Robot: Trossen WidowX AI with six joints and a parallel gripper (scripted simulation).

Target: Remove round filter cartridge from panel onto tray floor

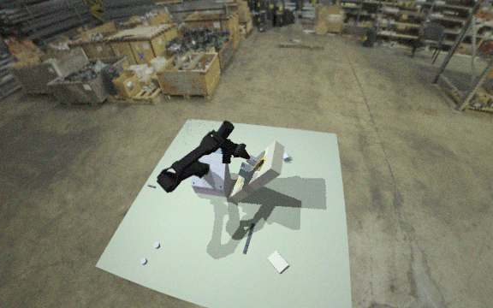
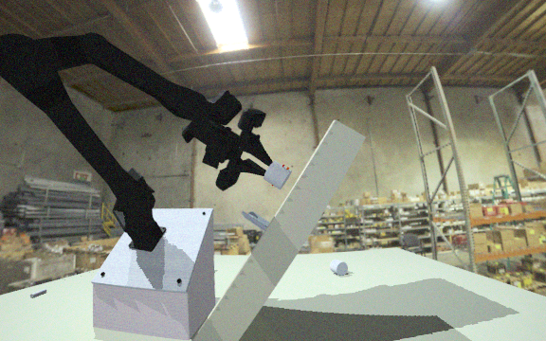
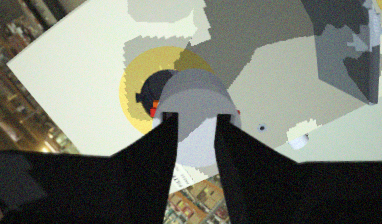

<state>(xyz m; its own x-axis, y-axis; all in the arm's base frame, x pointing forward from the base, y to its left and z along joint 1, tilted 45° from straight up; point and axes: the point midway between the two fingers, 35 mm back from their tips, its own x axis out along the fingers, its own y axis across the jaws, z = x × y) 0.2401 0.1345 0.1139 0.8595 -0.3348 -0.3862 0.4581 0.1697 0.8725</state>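
My gripper tip is now 10 mm short of the round filter cartridge and 10 mm above it. The rest, counted from my gripper tip: grey-blue tray (360 mm behind, 290 mm below, 260 mm to the left).
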